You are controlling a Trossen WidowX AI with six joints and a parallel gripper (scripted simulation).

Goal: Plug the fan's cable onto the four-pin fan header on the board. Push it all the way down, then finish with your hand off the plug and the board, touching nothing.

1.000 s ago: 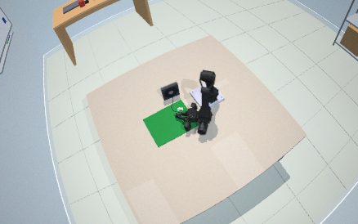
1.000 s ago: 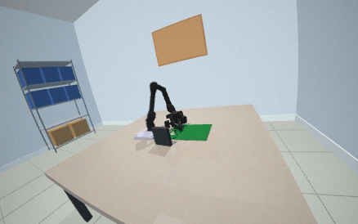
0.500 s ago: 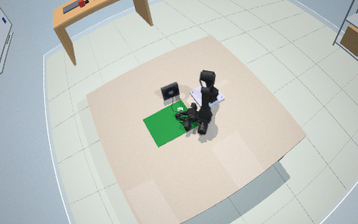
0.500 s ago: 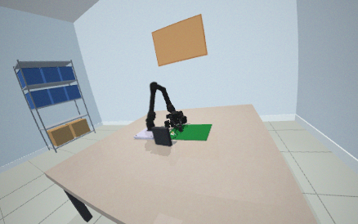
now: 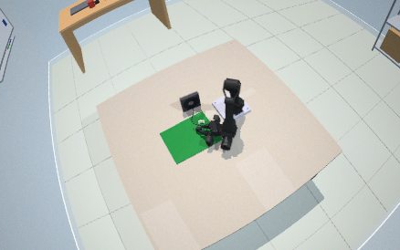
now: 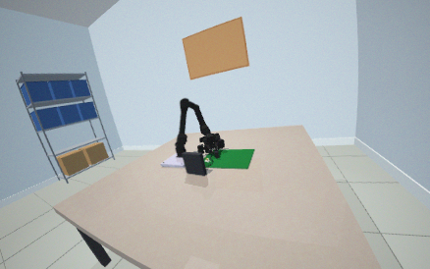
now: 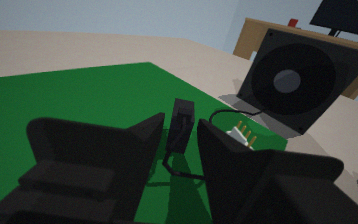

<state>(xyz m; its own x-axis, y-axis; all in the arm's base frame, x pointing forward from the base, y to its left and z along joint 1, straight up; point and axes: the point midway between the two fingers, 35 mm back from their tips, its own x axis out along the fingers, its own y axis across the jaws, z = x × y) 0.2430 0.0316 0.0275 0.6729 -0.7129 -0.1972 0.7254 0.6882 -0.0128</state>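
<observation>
The black plug lies 1 cm to the right of my gripper tip and 1 cm below it. The rest, counted from my gripper tip: fan header (6 cm to the right, 4 cm below, 4 cm behind); then black fan (18 cm to the right, 4 cm behind, 2 cm above); then green board (7 cm ahead, 5 cm below, 1 cm to the right).
</observation>
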